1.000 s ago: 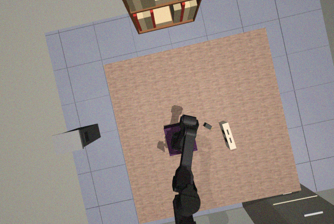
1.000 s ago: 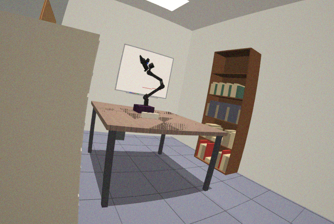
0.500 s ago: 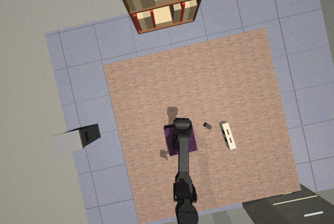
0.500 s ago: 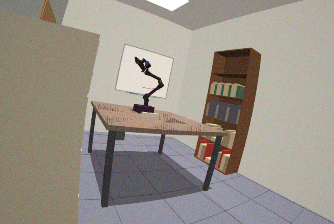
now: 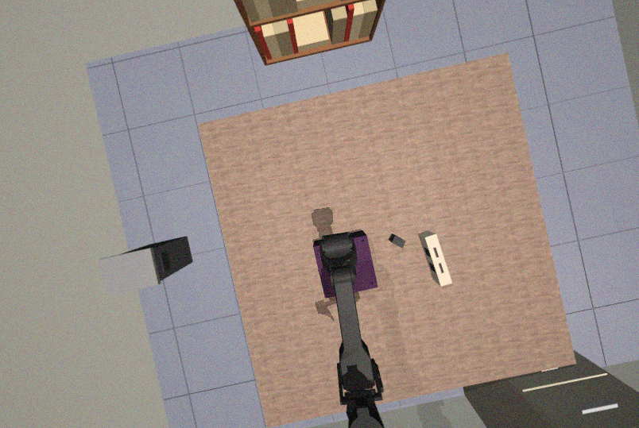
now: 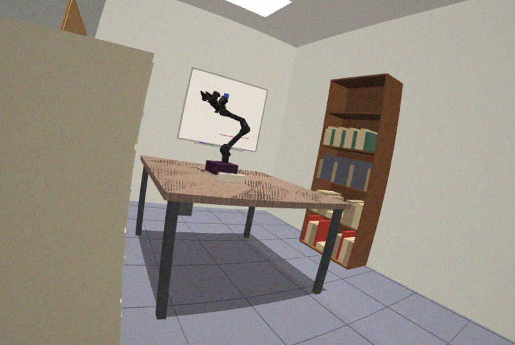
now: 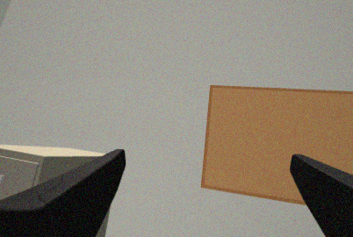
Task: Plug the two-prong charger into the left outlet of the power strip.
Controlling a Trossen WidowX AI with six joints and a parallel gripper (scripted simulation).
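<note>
Now: the dark grey charger 250 mm ahead of my gripper tip, 300 mm to the left of it and 610 mm below it.
</note>
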